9 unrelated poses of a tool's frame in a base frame.
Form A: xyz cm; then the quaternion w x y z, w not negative.
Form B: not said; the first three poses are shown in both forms.
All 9 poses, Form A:
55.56 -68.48 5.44 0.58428 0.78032 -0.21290 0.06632
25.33 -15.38 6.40 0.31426 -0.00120 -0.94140 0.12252
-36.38 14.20 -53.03 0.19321 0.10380 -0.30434 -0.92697
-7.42 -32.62 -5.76 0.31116 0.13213 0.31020 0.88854
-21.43 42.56 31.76 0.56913 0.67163 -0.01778 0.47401
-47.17 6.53 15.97 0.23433 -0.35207 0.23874 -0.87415
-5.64 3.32 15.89 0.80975 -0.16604 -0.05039 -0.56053
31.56 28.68 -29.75 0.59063 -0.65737 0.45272 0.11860
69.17 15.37 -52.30 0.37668 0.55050 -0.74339 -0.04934
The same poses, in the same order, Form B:
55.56 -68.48 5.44 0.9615 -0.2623 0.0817 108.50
25.33 -15.38 6.40 -0.0013 -0.9916 0.1291 143.37
-36.38 14.20 -53.03 0.1058 -0.3102 -0.9448 157.72
-7.42 -32.62 -5.76 0.1390 0.3264 0.9350 143.74
-21.43 42.56 31.76 0.8168 -0.0216 0.5765 110.62
-47.17 6.53 15.97 -0.3622 0.2456 -0.8992 152.90
-5.64 3.32 15.89 -0.2830 -0.0859 -0.9553 71.86
31.56 28.68 -29.75 -0.8146 0.5610 0.1470 107.60
69.17 15.37 -52.30 0.5943 -0.8025 -0.0533 135.74

